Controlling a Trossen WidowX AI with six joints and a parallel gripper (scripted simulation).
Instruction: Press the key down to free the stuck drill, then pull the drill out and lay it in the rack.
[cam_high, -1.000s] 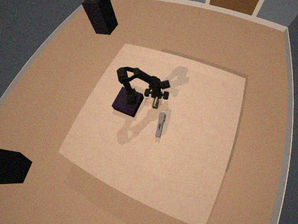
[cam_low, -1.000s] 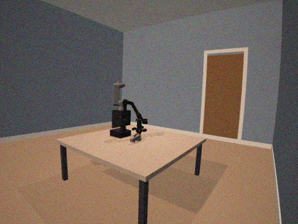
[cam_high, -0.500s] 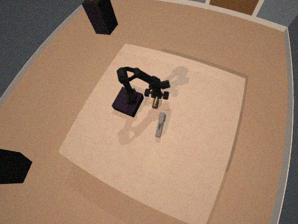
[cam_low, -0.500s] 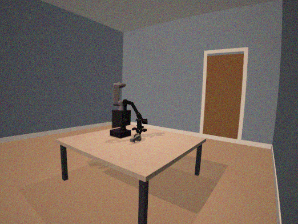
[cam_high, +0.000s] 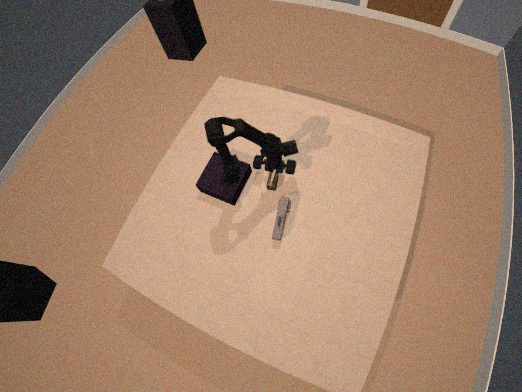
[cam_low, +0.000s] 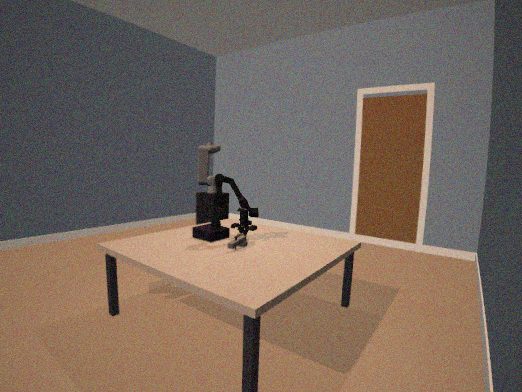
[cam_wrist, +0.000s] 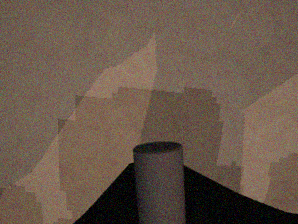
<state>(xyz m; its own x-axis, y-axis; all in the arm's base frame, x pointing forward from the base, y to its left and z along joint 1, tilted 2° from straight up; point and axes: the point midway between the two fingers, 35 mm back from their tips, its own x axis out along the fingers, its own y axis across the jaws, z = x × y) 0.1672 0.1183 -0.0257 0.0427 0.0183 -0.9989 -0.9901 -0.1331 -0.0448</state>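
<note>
The drill is 4 cm to the right of my gripper tip and 4 cm above it. Round my gripper tip: dark block 5 cm to the right, 1 cm above.
</note>
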